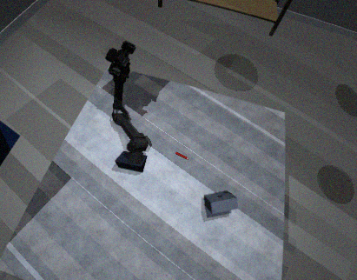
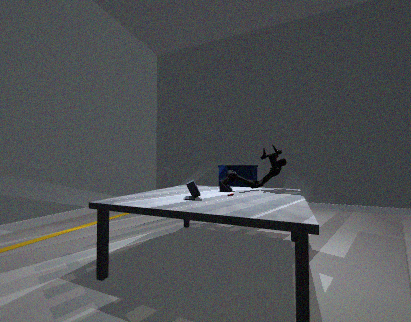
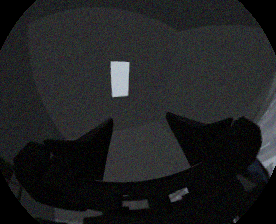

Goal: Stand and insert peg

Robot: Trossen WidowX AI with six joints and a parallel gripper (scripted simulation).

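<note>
The red peg is 38 cm ahead of my gripper tip, 32 cm to the right of it and 41 cm below it. The rest, counted from my gripper tip: dark sloped panel: 56 cm ahead, 55 cm to the right, 35 cm below.
</note>
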